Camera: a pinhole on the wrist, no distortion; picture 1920 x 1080 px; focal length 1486.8 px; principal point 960.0 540.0 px. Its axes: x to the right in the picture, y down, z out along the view. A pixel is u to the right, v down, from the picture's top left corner.
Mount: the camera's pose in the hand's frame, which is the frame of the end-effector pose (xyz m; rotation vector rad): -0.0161 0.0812 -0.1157 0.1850 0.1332 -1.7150
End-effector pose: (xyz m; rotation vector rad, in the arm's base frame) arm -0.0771 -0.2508 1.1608 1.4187 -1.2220 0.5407
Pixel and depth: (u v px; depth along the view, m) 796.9 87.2 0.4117
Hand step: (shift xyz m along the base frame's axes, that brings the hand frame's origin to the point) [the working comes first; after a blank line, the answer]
In the camera's frame: -0.0452 -0.1254 0.4117

-0.2012 -0.2025 -0.1808
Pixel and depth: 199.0 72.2 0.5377
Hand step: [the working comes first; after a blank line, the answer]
In the camera's frame: -0.2752 -0.1692 0.5377

-0.4395 -0.3161 -0.1488
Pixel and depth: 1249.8 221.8 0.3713
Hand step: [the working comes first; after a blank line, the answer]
In the camera's frame: 0.0724 -0.0795 0.3713

-0.0716 -0.1758 -0.1880
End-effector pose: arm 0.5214 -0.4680 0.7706 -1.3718 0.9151 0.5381
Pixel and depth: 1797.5 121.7 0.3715
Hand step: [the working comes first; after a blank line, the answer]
In the camera's frame: 0.2093 -0.1045 0.3715

0.0945 0.2003 0.2292
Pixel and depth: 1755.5 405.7 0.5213
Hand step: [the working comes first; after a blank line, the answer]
In the camera's frame: 0.2789 -0.0471 0.5213

0.2317 0.3063 0.2525
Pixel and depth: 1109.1 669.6 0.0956
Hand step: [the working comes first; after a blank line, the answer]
In the camera's frame: 0.0096 0.0083 0.0956

-0.0546 -0.0123 -0.0185
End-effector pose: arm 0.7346 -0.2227 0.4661 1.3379 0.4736 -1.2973
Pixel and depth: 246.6 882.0 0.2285
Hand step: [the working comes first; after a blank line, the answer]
In the camera's frame: -0.1096 0.0526 0.2285

0.0770 -0.1669 0.0576
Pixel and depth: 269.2 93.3 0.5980
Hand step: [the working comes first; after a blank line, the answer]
In the camera's frame: -0.2778 -0.1797 0.5980

-0.0385 -0.4538 0.4085
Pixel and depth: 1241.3 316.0 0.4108
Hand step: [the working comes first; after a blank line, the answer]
In the camera's frame: 0.0777 -0.0619 0.4108

-0.1968 -0.1766 0.1376
